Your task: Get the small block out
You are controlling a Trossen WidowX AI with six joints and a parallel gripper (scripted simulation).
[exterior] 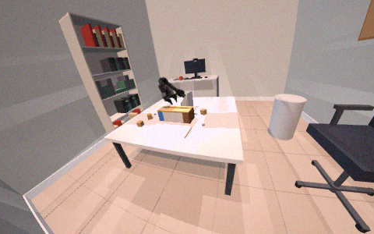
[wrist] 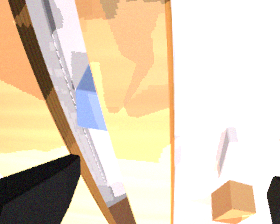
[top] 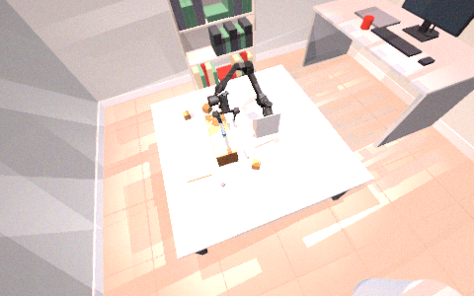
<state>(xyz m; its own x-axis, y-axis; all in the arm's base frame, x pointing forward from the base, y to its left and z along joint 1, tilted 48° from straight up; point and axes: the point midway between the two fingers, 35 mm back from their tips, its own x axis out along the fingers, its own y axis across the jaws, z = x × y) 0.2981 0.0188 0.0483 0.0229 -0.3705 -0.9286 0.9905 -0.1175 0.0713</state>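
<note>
Right now the small blue block is 5 cm ahead of my gripper tip, 2 cm to the left of it and 7 cm below it. Also, from my gripper tip: clear-fronted box 4 cm ahead, 3 cm to the left, 10 cm below; then thin stick 29 cm ahead, 27 cm to the left, 15 cm below.
</note>
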